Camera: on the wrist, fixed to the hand. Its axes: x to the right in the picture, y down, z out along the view.
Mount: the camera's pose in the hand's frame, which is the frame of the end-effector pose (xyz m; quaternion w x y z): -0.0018 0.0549 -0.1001 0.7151 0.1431 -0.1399 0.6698
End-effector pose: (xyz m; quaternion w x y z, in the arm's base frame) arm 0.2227 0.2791 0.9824 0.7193 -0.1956 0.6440 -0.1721
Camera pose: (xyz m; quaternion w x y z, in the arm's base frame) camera 0.1228 0.3215 0.9469 0.7477 0.3703 0.4663 0.2939
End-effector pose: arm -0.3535 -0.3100 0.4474 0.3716 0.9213 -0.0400 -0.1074
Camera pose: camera -0.3321 -0.2816 0.5559 0.2002 0.6702 -0.7130 0.0489
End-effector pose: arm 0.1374 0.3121 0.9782 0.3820 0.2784 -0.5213 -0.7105
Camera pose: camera 0.2317 0.2517 1.0004 0.6363 -0.1948 -0.7144 -0.2166
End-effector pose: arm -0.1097 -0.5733 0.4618 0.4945 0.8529 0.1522 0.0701
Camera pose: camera -0.1280 -0.5171 0.5595 0.2059 0.7924 -0.5216 0.2402
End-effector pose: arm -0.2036 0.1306 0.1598 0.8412 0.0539 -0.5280 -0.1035
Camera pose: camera -0.1079 0.1826 0.1255 0.5893 -0.2092 -0.5462 0.5574
